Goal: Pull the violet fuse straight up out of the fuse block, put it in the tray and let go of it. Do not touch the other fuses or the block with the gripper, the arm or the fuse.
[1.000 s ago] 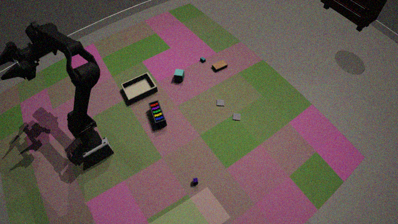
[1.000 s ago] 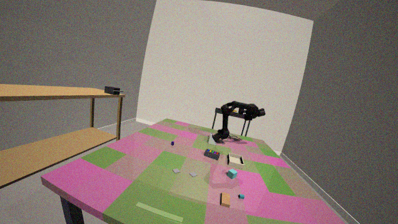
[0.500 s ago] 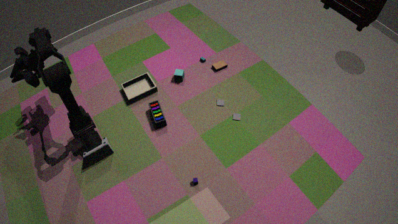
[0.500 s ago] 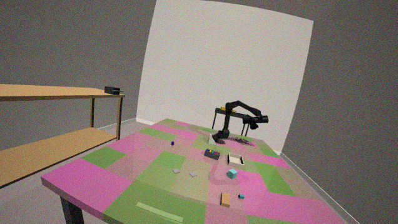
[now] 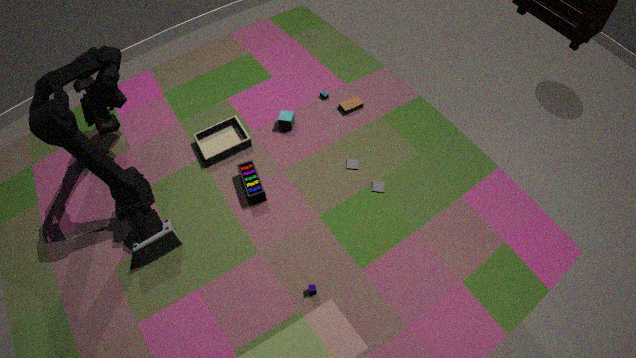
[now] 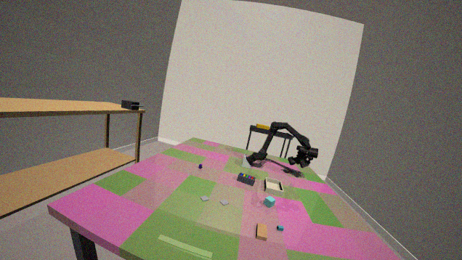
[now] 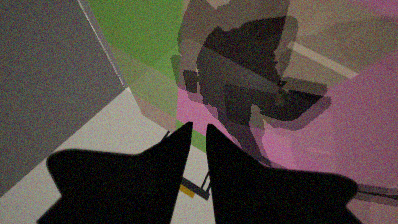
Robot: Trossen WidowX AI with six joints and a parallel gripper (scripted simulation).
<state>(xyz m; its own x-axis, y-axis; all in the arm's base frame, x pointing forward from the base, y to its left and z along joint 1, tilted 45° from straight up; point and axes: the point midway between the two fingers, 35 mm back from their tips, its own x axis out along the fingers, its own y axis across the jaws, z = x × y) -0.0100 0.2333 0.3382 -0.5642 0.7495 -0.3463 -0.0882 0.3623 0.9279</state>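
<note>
The red fuse is 390 mm to the right of my gripper tip, 310 mm ahead of it and 60 mm below it. The rest, counted from my gripper tip: violet fuse 410 mm to the right, 310 mm ahead, 60 mm below; green fuse 430 mm to the right, 300 mm ahead, 60 mm below; tray 310 mm ahead, 260 mm to the right, 90 mm below.
</note>
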